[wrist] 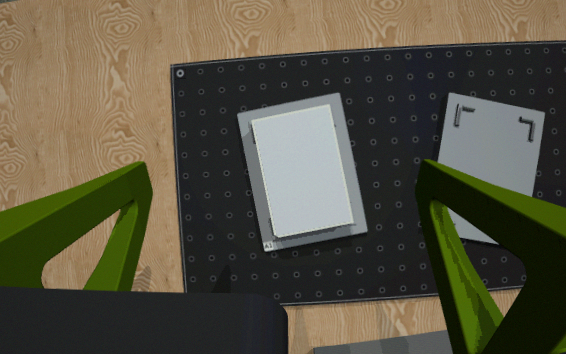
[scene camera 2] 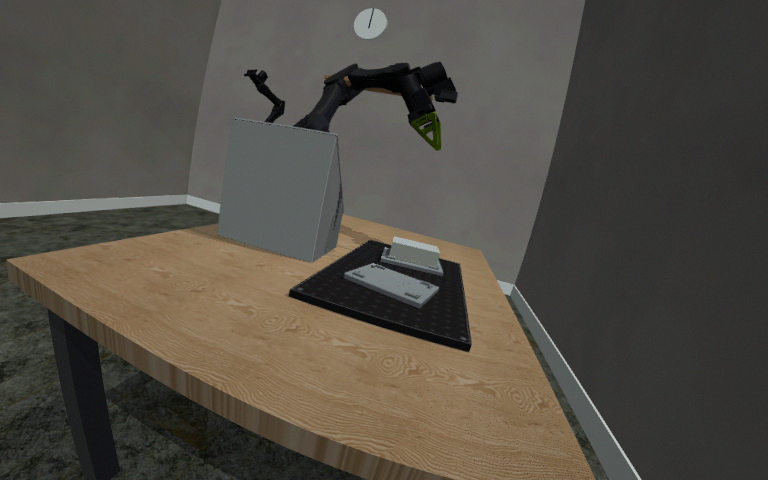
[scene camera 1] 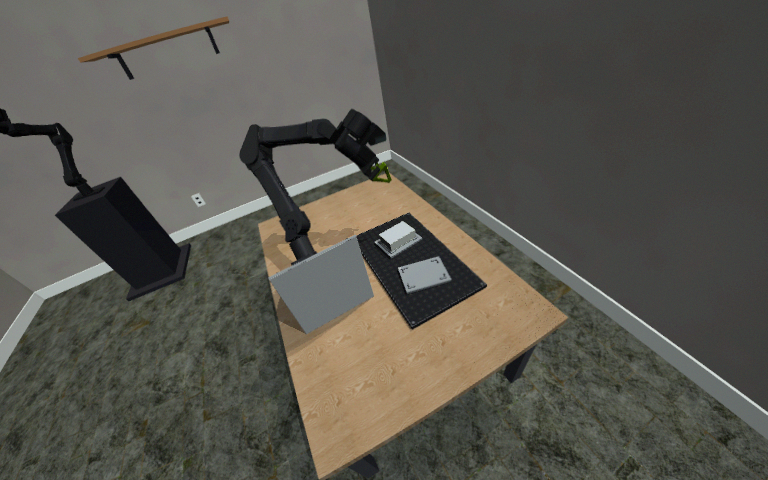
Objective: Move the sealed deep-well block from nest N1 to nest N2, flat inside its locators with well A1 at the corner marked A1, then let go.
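Frame: origin at the arm's base, x ahead, y left, z up, level; metres.
Seen in the pictures: gripper, between the fingertips: (wrist: 283,175) (scene camera 2: 437,148) (scene camera 1: 384,175); arm's base, origin of its link: (scene camera 2: 286,161) (scene camera 1: 308,261).
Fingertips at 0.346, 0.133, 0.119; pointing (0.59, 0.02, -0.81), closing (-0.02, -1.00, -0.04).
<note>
Pixels of each thing's top centre, then the offset from my fingertips to it, as dx, dy, dz. "spot": a spot on its surface instead. Level surfaces: height alone.
- white sealed block, centre of its top: (wrist: 302,171) (scene camera 2: 416,244) (scene camera 1: 396,232) +0.007, -0.008, -0.260
- nest N1, a spot on its surface: (wrist: 357,200) spot: -0.027, -0.070, -0.302
- nest N2, centre of its top: (wrist: 490,170) (scene camera 2: 394,277) (scene camera 1: 423,272) +0.004, -0.223, -0.296
- wooden table, height of its surface: dz -0.326
The white sealed block (scene camera 1: 397,233) (scene camera 2: 415,252) (wrist: 303,171) sits on the grey plate of nest N1 (scene camera 1: 390,253) (scene camera 2: 433,269) (wrist: 357,200). The label A1 shows at this plate's lower left corner in the wrist view. The grey plate of nest N2 (scene camera 1: 424,275) (scene camera 2: 390,284) (wrist: 490,150) carries corner locators and bears no block; the right finger hides part of it in the wrist view, and its A1 mark cannot be made out. My gripper (scene camera 1: 387,180) (scene camera 2: 438,148) (wrist: 283,175) is open and empty, high above the table, with its green fingers either side of the block in the wrist view.
Both nests stand on a black perforated board (scene camera 1: 424,314) (scene camera 2: 322,300) (wrist: 215,270) on the wooden table (scene camera 1: 385,384) (scene camera 2: 226,316) (wrist: 90,125). A tall grey panelled box (scene camera 1: 325,288) (scene camera 2: 271,186) stands beside the board near the arm's base. A second arm stands on a dark pedestal (scene camera 1: 118,237) away from the table.
</note>
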